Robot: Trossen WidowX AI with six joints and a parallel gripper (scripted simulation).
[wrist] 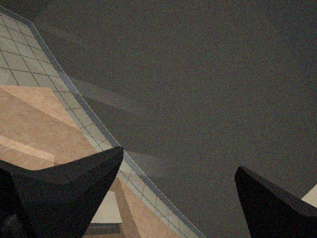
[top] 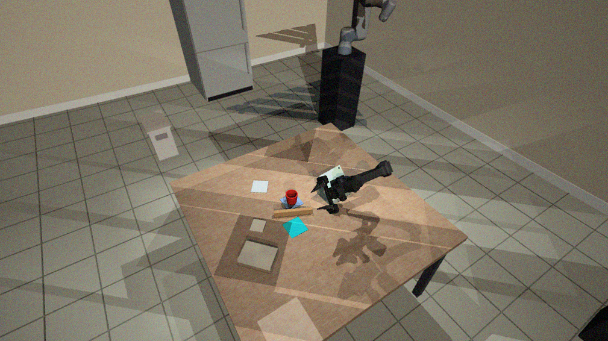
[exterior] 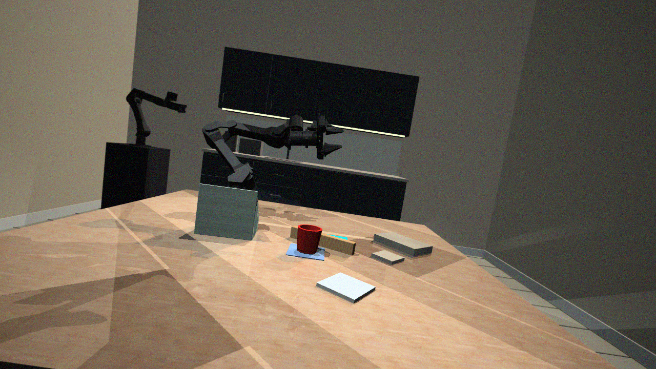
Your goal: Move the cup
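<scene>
Right now the red cup is 7 cm behind my gripper tip, 32 cm to the right of it and 33 cm below it. The rest, counted from my gripper tip: wooden bar (3 cm behind, 23 cm to the right, 36 cm below); teal pad (1 cm ahead, 15 cm to the right, 38 cm below).
</scene>
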